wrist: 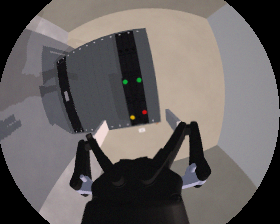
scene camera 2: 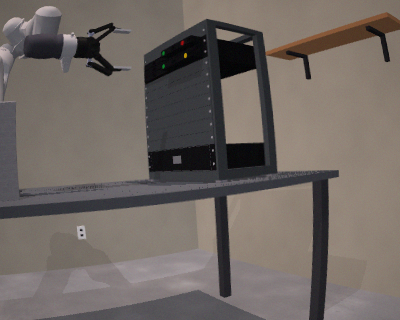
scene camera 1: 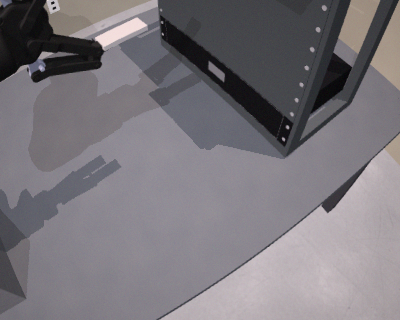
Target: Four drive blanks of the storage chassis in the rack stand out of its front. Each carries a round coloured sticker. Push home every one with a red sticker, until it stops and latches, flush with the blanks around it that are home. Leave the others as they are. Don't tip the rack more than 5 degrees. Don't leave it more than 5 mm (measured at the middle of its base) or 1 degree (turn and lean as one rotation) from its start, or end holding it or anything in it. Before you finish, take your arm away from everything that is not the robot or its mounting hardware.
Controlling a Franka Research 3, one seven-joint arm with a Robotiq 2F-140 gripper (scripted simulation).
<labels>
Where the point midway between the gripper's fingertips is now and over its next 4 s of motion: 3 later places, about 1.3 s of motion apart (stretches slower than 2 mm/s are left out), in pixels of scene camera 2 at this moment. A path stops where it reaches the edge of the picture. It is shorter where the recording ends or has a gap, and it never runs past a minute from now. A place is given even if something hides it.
My gripper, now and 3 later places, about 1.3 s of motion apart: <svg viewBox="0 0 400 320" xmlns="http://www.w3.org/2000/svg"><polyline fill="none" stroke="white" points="129,49 150,58 158,59 177,48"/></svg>
</labels>
